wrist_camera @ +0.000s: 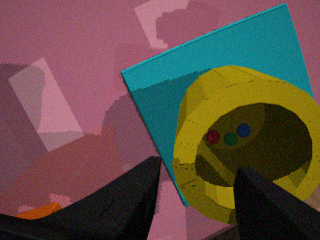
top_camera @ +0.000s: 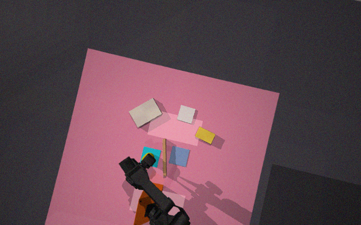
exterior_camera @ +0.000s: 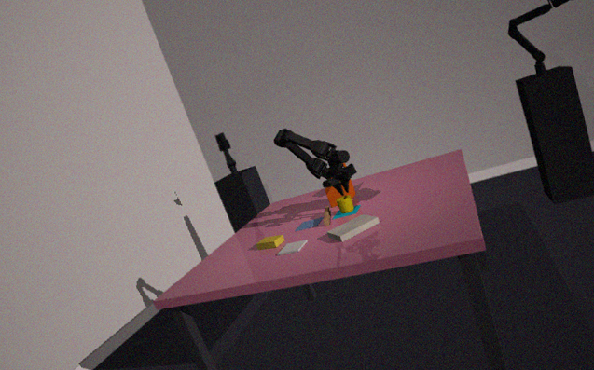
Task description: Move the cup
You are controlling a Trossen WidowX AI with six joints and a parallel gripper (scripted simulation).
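The yellow cup lies 50 mm below my gripper tip, 20 mm ahead of it and 10 mm to the right of it. Also, from my gripper tip: light grey tile 360 mm ahead, 180 mm to the right, 80 mm below; then thin wooden bar 110 mm to the right, 80 mm below, 50 mm ahead; then cyan pad 90 mm below, 30 mm ahead, 10 mm to the right.
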